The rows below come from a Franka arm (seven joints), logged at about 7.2 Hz.
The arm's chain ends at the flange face. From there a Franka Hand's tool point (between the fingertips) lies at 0.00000 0.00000 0.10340 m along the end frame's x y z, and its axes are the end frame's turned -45 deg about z.
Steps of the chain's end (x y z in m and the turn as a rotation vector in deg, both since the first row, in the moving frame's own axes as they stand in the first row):
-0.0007 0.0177 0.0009 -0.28 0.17 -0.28
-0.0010 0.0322 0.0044 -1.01 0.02 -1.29
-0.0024 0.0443 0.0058 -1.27 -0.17 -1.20
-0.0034 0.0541 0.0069 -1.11 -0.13 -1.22
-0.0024 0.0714 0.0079 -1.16 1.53 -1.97
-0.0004 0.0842 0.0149 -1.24 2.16 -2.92
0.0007 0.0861 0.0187 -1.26 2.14 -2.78
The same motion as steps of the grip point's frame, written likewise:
-0.0131 0.0126 0.0009 -0.32 -0.08 -0.28
-0.0247 0.0234 0.0044 -0.73 -0.70 -1.29
-0.0348 0.0311 0.0058 -0.78 -1.02 -1.20
-0.0422 0.0371 0.0069 -0.69 -0.88 -1.22
-0.0517 0.0522 0.0078 -1.90 0.26 -1.97
-0.0585 0.0636 0.0148 -2.40 0.65 -2.92
-0.0592 0.0657 0.0186 -2.40 0.62 -2.78

